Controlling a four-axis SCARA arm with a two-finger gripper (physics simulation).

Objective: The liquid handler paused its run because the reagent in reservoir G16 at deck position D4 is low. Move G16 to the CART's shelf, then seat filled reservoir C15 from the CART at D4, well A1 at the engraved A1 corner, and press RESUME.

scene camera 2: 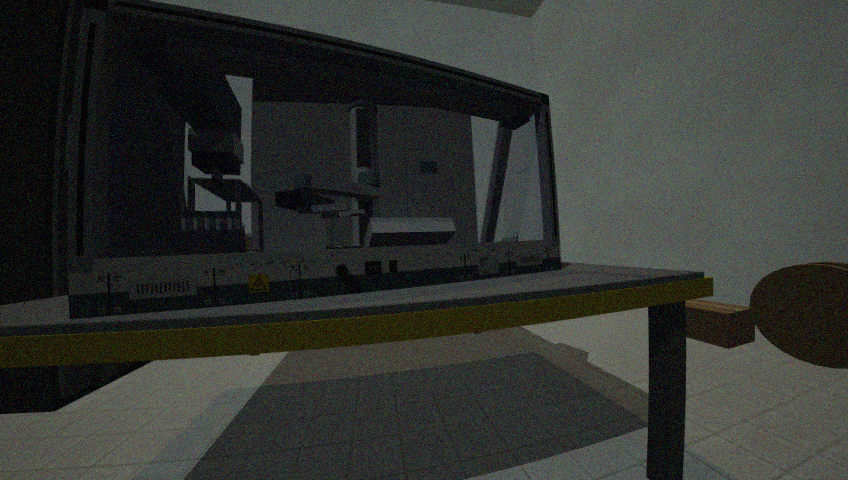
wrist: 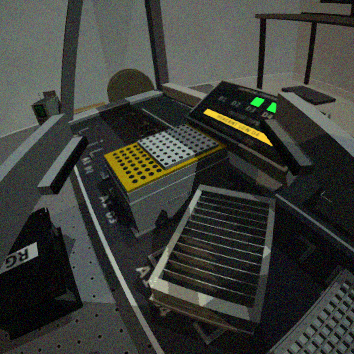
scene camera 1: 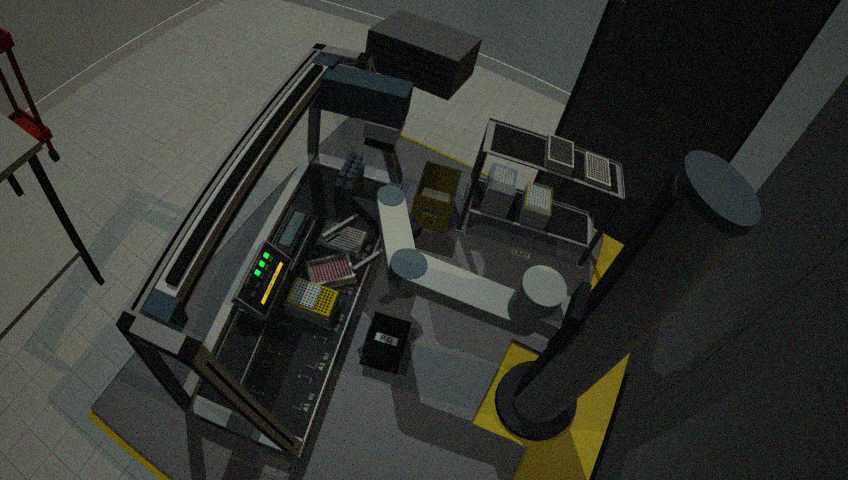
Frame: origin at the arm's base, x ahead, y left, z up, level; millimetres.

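Where they show: gripper, fingertip midpoint: (scene camera 2: 356,209) (wrist: 169,115) (scene camera 1: 337,253); arm's base at its link origin: (scene camera 1: 535,401).
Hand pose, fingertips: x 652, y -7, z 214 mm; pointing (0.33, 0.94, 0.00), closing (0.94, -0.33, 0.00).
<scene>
Each offset is from my fingertips to the top centre of the thing. "*": to the spot under its first point.
Reservoir G16 @(29 mm ahead, 15 mm right, 106 mm down) (scene camera 1: 330,269) (wrist: 212,255) lies at D4, turned askew, with deck corner marks beside it; whether it lies flat is unclear. My gripper (scene camera 1: 339,252) (wrist: 169,115) is open and empty. In scene camera 1, its pale fingers reach over the deck beside the reservoir; in the wrist view they stand wide apart above it and the tip box. The CART (scene camera 1: 620,181) stands at the right, with a dark framed tray @(393 mm back, 548 mm right, 180 mm up) (scene camera 1: 561,152) and a pale gridded plate @(519 mm back, 578 mm right, 163 mm up) (scene camera 1: 598,168) on top; I cannot tell whether either is C15. The panel @(* 145 mm ahead, 156 mm left, 76 mm down) (scene camera 1: 261,285) (wrist: 220,102) shows green lights and an orange reagent-low bar.
A yellow tip box @(16 mm ahead, 102 mm left, 78 mm down) (scene camera 1: 312,300) (wrist: 132,167) stands at D3. A black RG box @(198 mm back, 69 mm left, 145 mm down) (scene camera 1: 386,350) (wrist: 35,290) is beside the deck. A gridded plate @(69 mm ahead, 141 mm right, 128 mm down) (scene camera 1: 345,237) (wrist: 325,320) lies on the reservoir's other side. A yellow bin @(91 mm back, 444 mm right, 66 mm down) (scene camera 1: 437,205) stands near the CART. Frame posts surround the deck.
</scene>
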